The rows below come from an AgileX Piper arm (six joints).
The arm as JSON. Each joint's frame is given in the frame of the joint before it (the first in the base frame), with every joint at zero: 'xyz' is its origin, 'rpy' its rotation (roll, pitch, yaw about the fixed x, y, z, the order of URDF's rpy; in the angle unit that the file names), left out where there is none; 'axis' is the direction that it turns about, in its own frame. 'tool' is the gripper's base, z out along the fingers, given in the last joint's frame.
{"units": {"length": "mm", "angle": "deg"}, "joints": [
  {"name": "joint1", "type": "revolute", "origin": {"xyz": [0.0, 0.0, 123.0]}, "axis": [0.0, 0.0, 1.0]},
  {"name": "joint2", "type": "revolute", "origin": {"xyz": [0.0, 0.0, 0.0]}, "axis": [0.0, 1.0, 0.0]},
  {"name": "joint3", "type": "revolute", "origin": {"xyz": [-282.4, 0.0, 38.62]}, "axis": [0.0, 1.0, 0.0]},
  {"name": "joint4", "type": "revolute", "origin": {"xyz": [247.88, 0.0, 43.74]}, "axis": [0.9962, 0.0, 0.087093]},
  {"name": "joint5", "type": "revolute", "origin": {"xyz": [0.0, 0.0, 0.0]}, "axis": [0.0, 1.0, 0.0]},
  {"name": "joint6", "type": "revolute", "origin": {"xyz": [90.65, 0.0, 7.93]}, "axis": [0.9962, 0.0, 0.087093]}
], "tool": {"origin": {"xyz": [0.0, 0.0, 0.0], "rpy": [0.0, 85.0, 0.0]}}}
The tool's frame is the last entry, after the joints.
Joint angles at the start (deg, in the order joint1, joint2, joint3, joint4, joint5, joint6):
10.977, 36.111, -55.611, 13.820, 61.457, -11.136
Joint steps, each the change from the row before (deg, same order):
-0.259, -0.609, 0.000, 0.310, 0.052, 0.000
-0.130, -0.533, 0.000, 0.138, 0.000, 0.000
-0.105, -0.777, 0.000, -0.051, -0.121, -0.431
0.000, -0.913, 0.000, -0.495, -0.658, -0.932
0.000, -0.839, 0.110, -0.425, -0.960, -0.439
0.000, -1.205, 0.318, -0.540, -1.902, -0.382
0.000, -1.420, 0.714, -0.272, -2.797, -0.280
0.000, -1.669, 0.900, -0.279, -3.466, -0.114
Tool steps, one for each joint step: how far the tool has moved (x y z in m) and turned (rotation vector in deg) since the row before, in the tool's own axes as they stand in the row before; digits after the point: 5 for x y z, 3 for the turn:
0.00090, 0.00073, -0.00278, -0.021, -0.611, 0.167
0.00076, 0.00060, -0.00243, 0.027, -0.551, 0.024
0.00100, 0.00062, -0.00354, 0.213, -0.872, -0.565
0.00049, 0.00015, -0.00418, 0.641, -1.442, -1.364
0.00022, -0.00001, -0.00345, 0.645, -1.565, -0.798
-0.00003, -0.00019, -0.00443, 0.977, -2.612, -0.833
0.00007, -0.00012, -0.00408, 0.949, -3.357, -0.559
-0.00017, -0.00022, -0.00482, 1.118, -4.068, -0.413

